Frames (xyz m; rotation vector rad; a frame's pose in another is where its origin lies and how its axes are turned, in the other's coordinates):
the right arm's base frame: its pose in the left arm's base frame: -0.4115 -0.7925 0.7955 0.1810 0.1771 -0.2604
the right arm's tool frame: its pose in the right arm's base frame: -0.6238 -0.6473 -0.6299 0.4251 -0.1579 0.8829
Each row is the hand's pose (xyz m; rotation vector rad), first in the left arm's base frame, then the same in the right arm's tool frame.
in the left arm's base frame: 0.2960 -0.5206 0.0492 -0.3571 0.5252 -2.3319
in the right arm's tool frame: 1.5566 -0.5334 -0.3978 -0.7260 -0.1008 -3.0216
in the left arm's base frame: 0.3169 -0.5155 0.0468 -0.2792 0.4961 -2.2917
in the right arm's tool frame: 1.5758 -0.5427 -0.4016 -0.6620 -0.1385 -2.9648
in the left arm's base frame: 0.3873 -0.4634 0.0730 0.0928 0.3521 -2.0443
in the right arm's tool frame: 1.6665 -0.5329 -0.4072 -0.3653 -0.2956 -2.6397
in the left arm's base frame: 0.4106 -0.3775 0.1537 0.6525 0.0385 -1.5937
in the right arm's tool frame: 1.7490 -0.4469 -0.3919 0.0543 -0.5846 -2.0493
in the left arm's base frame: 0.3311 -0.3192 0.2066 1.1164 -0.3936 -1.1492
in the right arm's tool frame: 1.7245 -0.3378 -0.3886 0.3713 -0.9421 -1.4384
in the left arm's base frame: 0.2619 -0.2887 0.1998 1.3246 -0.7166 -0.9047
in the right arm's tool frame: 1.6789 -0.2837 -0.4162 0.4946 -1.1933 -1.0755
